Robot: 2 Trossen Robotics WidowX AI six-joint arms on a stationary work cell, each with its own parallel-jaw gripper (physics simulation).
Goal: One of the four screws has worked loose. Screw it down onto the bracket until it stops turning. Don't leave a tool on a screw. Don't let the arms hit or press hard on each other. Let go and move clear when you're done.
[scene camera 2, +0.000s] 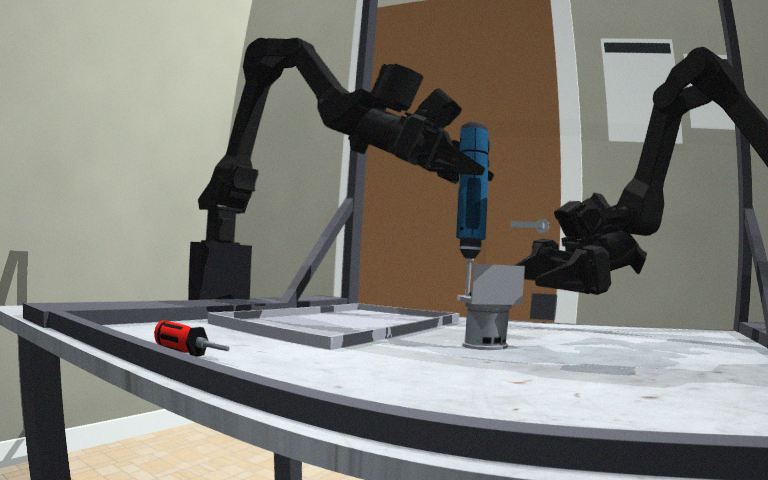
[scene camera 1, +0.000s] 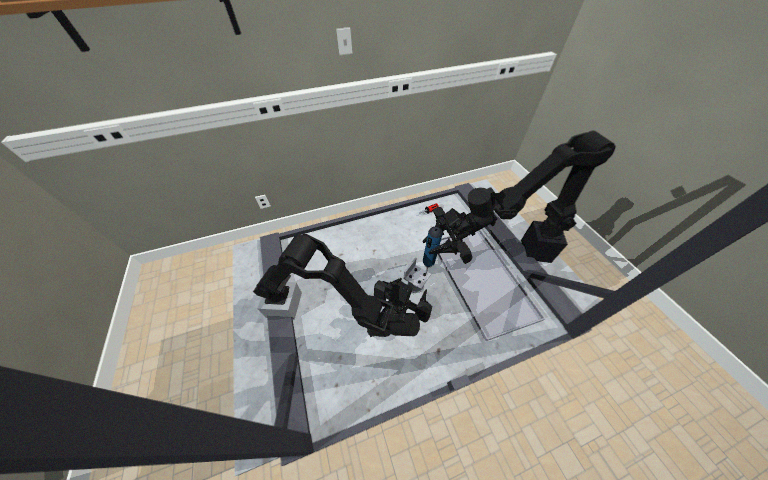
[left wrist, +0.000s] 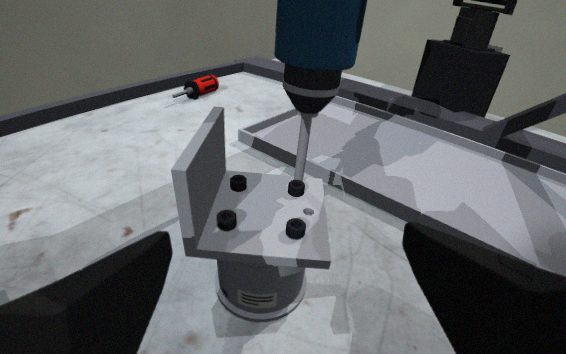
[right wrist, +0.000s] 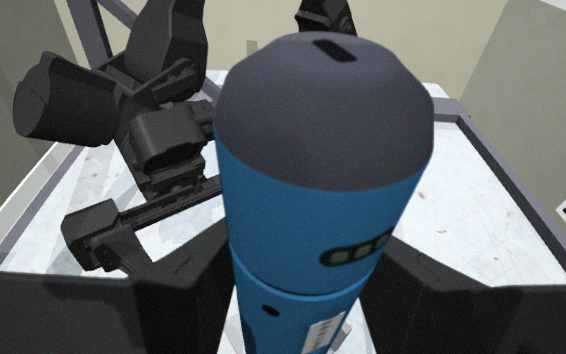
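Where they show: left gripper, fingertip midpoint: (scene camera 2: 520,277) (scene camera 1: 413,284) (left wrist: 288,238); right gripper, fingertip midpoint: (scene camera 2: 488,174) (scene camera 1: 425,247); left arm's base, origin of the base link: (scene camera 1: 277,294); right arm's base, origin of the base link: (scene camera 1: 549,232) (left wrist: 468,46).
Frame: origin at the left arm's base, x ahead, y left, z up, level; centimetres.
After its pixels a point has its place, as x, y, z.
The grey bracket (scene camera 2: 498,283) @[43.3, 12.0, 1.1] (left wrist: 260,197) @[46.4, 11.0, -1.0] sits on a round grey base (scene camera 2: 487,328) @[44.3, 12.2, -4.7] (left wrist: 260,285) @[44.8, 7.5, -4.1]. Its black screws show in the left wrist view: back left (left wrist: 238,183) @[45.5, 12.1, -0.4], back right (left wrist: 296,189) @[48.3, 10.2, -0.4], front left (left wrist: 226,220) @[43.6, 9.1, -0.2], front right (left wrist: 295,229) @[46.5, 7.3, -0.4]. My right gripper (scene camera 2: 475,169) @[47.2, 10.2, 15.4] (right wrist: 294,224) @[47.2, 10.2, 15.4] is shut on the blue power screwdriver (scene camera 1: 432,249) (scene camera 2: 472,209) @[47.8, 12.6, 10.4] (left wrist: 317,35) @[48.0, 9.5, 8.2] (right wrist: 320,215) @[51.1, 11.5, 21.2], held nearly upright. Its bit meets the back right screw's head; the exact contact is hard to tell. My left gripper (scene camera 2: 529,271) @[44.5, 5.1, 1.8] (left wrist: 288,238) @[44.5, 5.1, 1.8] is open and empty, close beside the bracket.
A red screwdriver (scene camera 1: 432,207) @[54.1, 48.1, -4.9] (scene camera 2: 172,336) @[53.3, 50.0, -5.8] (left wrist: 204,86) @[54.1, 47.2, -5.6] lies on the table. A shallow grey tray (scene camera 2: 271,333) @[61.6, 33.5, -6.9] (left wrist: 370,201) @[59.5, 13.2, -7.2] lies beside the base. A dark frame (scene camera 2: 396,404) @[25.9, 44.0, -5.5] edges the table. The left arm shows at the left in the right wrist view.
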